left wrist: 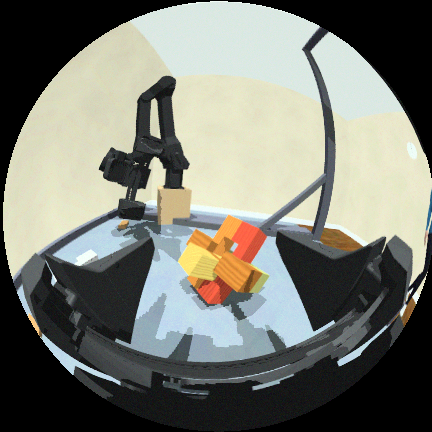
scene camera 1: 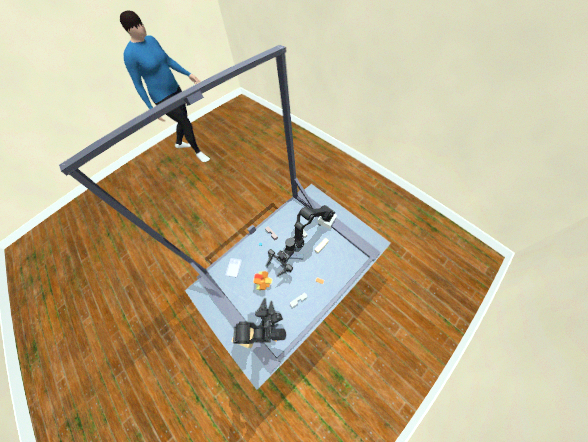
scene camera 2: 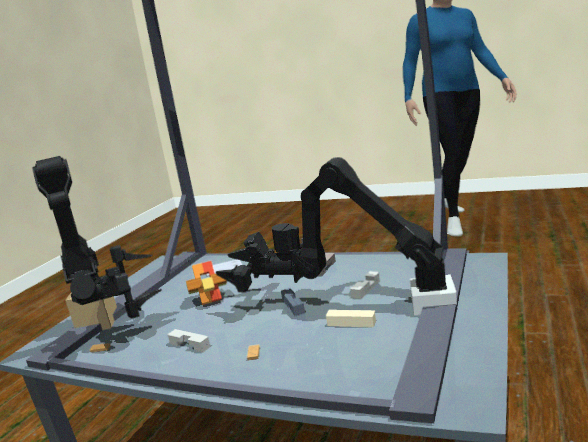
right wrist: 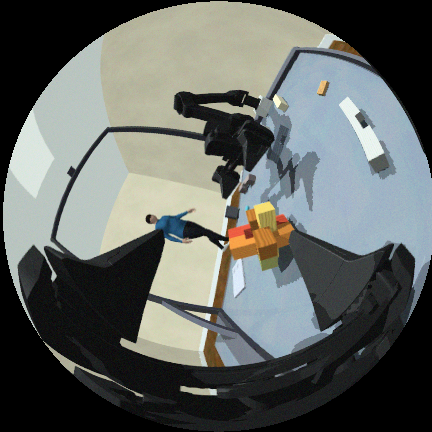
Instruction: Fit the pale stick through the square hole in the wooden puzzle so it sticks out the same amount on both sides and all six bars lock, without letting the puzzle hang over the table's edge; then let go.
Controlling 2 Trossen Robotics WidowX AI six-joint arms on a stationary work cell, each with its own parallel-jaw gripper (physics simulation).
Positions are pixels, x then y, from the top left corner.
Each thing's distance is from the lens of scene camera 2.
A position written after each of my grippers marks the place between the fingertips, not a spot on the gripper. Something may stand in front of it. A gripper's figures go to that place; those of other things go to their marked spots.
my left gripper [scene camera 2: 222, 263]: 138 cm
my right gripper [scene camera 2: 156, 272]: 136 cm
